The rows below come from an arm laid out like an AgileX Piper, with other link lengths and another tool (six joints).
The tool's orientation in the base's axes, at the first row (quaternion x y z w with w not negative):
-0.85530, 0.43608, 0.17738, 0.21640
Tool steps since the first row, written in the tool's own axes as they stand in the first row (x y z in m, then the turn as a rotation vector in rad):
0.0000, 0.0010, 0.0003, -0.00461, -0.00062, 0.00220
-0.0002, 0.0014, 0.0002, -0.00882, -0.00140, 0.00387
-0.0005, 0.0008, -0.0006, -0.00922, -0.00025, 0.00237
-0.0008, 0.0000, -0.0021, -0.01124, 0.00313, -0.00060
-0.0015, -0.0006, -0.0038, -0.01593, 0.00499, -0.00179
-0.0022, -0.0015, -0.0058, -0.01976, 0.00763, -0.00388
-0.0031, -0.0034, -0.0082, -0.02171, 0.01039, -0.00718
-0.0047, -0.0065, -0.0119, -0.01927, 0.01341, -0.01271
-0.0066, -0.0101, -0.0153, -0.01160, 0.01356, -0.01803
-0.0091, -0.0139, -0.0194, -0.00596, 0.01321, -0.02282
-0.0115, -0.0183, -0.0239, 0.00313, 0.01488, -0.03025
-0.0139, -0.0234, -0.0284, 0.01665, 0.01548, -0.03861
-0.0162, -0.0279, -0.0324, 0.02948, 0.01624, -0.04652
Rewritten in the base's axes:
-0.0009, -0.0004, -0.0005, -0.00231, 0.00457, 0.00055
-0.0013, -0.0005, -0.0004, -0.00420, 0.00867, 0.00138
-0.0009, -0.0004, 0.0006, -0.00520, 0.00755, 0.00259
-0.0002, -0.0006, 0.0022, -0.00876, 0.00556, 0.00536
0.0001, -0.0007, 0.0041, -0.01277, 0.00710, 0.00827
0.0007, -0.0008, 0.0063, -0.01683, 0.00717, 0.01135
0.0020, -0.0004, 0.0092, -0.01981, 0.00529, 0.01450
0.0041, 0.0003, 0.0138, -0.02030, -0.00083, 0.01731
0.0064, 0.0017, 0.0183, -0.01555, -0.00883, 0.01799
0.0086, 0.0032, 0.0238, -0.01157, -0.01494, 0.01933
0.0114, 0.0048, 0.0298, -0.00703, -0.02580, 0.02077
0.0148, 0.0067, 0.0358, 0.00096, -0.03955, 0.02103
0.0177, 0.0085, 0.0413, 0.00839, -0.05269, 0.02123

